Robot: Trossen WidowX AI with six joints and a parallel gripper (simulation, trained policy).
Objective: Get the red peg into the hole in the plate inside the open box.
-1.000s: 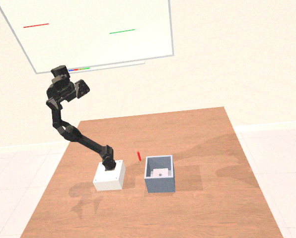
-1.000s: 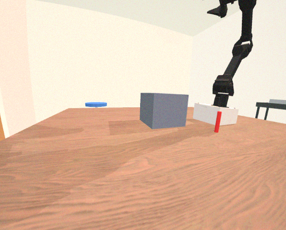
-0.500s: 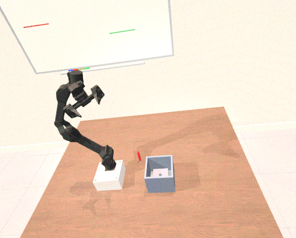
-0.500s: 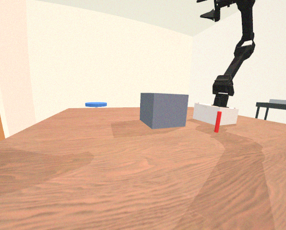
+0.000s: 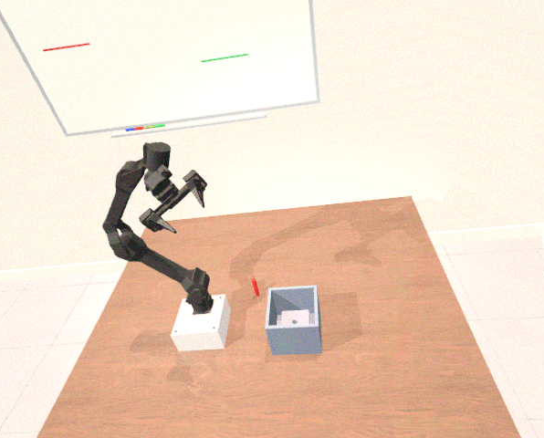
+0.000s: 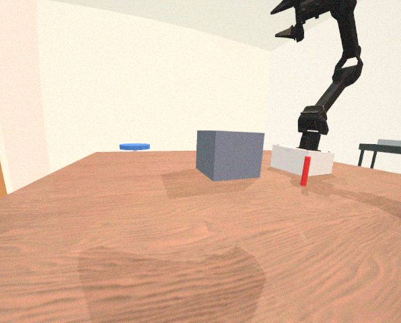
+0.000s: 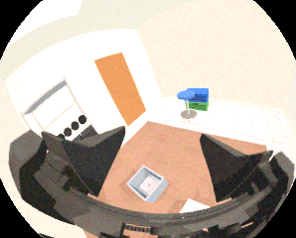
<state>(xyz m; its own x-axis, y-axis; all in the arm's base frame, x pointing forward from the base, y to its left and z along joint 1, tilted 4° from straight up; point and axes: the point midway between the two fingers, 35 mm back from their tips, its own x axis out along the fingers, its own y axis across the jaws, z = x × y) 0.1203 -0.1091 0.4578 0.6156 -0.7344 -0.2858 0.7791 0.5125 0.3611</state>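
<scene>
Now: the red peg 51 cm below my gripper tip, 23 cm to the left of it and 5 cm ahead of it.
</scene>
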